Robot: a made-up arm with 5 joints. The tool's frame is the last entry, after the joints. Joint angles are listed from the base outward. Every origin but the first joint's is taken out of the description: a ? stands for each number. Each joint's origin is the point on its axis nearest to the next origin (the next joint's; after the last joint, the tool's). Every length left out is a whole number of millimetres.
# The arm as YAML. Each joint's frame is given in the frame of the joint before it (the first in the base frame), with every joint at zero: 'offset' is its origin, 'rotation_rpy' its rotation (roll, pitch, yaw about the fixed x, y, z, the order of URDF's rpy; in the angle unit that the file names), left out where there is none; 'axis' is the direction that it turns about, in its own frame. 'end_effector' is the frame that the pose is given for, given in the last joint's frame.
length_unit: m
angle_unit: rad
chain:
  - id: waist
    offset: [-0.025, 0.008, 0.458]
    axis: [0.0, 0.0, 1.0]
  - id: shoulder
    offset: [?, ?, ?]
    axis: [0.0, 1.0, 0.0]
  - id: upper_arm
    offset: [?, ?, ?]
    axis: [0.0, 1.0, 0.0]
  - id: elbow
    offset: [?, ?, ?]
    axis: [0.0, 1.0, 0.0]
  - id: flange
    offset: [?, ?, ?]
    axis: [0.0, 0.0, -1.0]
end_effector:
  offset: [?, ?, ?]
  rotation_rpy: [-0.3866, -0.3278, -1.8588]
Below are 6 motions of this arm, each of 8 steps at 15 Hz.
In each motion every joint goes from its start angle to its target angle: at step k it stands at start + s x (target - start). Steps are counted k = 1, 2, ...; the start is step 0. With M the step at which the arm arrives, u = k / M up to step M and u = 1 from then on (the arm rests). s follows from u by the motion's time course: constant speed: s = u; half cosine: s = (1 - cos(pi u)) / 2; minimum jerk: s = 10 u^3 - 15 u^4 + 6 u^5.
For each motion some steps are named. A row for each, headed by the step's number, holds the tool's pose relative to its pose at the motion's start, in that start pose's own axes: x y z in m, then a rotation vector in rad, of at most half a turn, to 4 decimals.
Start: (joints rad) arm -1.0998 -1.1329 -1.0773 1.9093 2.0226
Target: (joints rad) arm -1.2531 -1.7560 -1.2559 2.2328 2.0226
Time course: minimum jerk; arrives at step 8
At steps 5, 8:
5: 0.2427 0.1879 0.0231 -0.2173 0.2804 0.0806
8: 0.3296 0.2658 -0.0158 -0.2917 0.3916 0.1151

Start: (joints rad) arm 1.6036 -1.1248 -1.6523 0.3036 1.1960
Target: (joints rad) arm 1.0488 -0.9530 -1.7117 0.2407 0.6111
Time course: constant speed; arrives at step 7
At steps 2, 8:
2: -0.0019 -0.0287 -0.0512 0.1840 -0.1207 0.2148
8: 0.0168 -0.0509 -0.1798 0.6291 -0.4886 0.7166

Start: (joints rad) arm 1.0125 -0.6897 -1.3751 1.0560 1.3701
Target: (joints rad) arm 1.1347 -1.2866 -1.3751 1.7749 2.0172
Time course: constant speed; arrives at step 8
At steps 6, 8:
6: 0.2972 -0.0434 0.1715 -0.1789 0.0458 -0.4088
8: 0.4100 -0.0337 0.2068 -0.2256 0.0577 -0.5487

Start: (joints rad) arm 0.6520 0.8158 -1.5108 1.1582 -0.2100
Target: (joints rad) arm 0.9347 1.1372 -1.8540 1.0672 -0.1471
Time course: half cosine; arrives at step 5
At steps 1, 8:
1: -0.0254 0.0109 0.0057 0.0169 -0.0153 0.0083
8: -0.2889 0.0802 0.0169 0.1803 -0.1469 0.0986

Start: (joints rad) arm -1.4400 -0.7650 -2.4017 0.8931 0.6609
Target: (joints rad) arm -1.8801 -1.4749 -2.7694 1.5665 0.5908
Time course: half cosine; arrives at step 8
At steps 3, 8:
3: -0.0033 -0.1302 0.2499 0.1819 0.0166 0.0720
8: 0.1296 -0.6625 0.5870 0.5704 0.0441 0.2842

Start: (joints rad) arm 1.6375 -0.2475 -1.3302 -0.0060 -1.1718
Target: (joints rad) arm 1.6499 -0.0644 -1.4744 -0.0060 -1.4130
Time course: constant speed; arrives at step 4
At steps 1, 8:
1: -0.0146 0.0057 -0.0211 0.0161 -0.0131 0.0575
8: -0.0632 0.0182 -0.0834 0.0678 -0.0507 0.2296

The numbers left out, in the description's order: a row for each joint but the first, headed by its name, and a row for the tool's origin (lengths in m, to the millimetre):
shoulder: 0.029 0.013 0.0
upper_arm: 0.111 0.0 0.503
elbow: 0.098 0.0 -0.438
flange: 0.083 0.0 -0.135
tool: 0.022 0.002 0.0

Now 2 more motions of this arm.
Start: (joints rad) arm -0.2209 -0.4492 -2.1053 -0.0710 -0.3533
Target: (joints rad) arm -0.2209 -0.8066 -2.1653 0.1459 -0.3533
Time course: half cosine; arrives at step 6
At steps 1, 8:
1: 0.0053 0.0173 0.0187 0.0127 0.0008 -0.0043
8: 0.0947 0.2042 0.3161 0.1894 0.0122 -0.0646

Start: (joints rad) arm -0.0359 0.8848 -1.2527 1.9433 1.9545
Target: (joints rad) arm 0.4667 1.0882 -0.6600 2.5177 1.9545
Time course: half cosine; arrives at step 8
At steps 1, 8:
1: -0.0005 -0.0051 -0.0171 0.0447 -0.0208 -0.0256
8: 0.0171 0.0246 -0.3469 0.9886 -0.4651 -0.9467

